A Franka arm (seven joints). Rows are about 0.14 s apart.
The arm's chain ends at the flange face. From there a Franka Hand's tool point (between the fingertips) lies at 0.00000 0.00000 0.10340 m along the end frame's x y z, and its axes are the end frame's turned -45 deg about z.
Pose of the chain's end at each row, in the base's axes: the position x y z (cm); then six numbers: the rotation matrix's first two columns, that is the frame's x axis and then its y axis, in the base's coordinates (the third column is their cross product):
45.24, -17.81, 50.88, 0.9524, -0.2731, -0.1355, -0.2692, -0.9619, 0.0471
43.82, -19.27, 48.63, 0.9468, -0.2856, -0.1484, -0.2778, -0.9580, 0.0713
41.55, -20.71, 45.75, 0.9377, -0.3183, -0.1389, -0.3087, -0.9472, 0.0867
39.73, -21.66, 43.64, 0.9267, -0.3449, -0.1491, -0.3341, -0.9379, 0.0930
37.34, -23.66, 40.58, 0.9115, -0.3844, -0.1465, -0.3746, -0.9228, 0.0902
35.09, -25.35, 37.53, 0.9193, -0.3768, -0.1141, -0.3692, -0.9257, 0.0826
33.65, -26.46, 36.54, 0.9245, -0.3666, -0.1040, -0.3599, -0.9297, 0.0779
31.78, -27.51, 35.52, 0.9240, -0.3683, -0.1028, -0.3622, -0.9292, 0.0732
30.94, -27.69, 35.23, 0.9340, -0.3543, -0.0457, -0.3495, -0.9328, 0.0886
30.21, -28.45, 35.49, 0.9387, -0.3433, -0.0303, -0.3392, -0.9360, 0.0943
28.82, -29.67, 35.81, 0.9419, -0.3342, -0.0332, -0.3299, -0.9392, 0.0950
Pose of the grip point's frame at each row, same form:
43.76, -17.90, 40.65, 0.8638, 0.4871, -0.1291, 0.4831, -0.8733, -0.0625
42.14, -19.54, 38.43, 0.8659, 0.4755, -0.1554, 0.4731, -0.8794, -0.0545
39.90, -21.11, 35.55, 0.8813, 0.4447, -0.1595, 0.4448, -0.8948, -0.0369
37.95, -22.04, 33.46, 0.8915, 0.4193, -0.1712, 0.4190, -0.9071, -0.0397
35.58, -23.94, 30.39, 0.9094, 0.3807, -0.1674, 0.3796, -0.9243, -0.0398
33.68, -25.70, 27.29, 0.9111, 0.3881, -0.1391, 0.3890, -0.9210, -0.0223
32.35, -26.82, 26.29, 0.9082, 0.3982, -0.1286, 0.3992, -0.9166, -0.0185
30.51, -27.82, 25.26, 0.9095, 0.3966, -0.1245, 0.3973, -0.9175, -0.0209
30.17, -28.38, 24.94, 0.9076, 0.4091, -0.0950, 0.4133, -0.9101, 0.0303
29.58, -29.26, 25.20, 0.9036, 0.4191, -0.0881, 0.4239, -0.9046, 0.0453
28.17, -30.48, 25.52, 0.8993, 0.4278, -0.0907, 0.4327, -0.9004, 0.0437

